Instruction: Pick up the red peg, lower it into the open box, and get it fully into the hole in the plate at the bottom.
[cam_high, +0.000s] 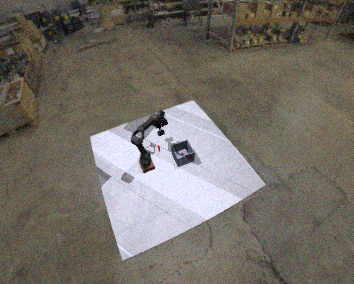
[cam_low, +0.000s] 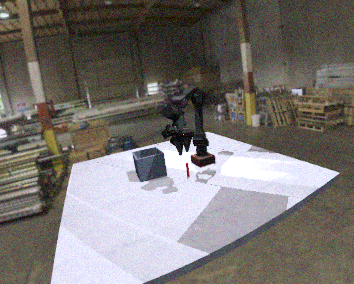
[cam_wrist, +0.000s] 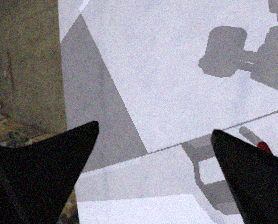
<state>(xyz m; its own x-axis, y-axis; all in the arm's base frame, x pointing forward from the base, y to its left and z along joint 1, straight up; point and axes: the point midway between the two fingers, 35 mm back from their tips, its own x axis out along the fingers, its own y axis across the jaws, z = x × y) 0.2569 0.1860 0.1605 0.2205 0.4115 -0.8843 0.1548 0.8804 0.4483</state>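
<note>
Right now the red peg is 140 mm below my gripper tip, 100 mm to the right of it and 80 mm behind it. Round my gripper tip: pale plate (300 mm to the right, 140 mm below, 60 mm ahead).
</note>
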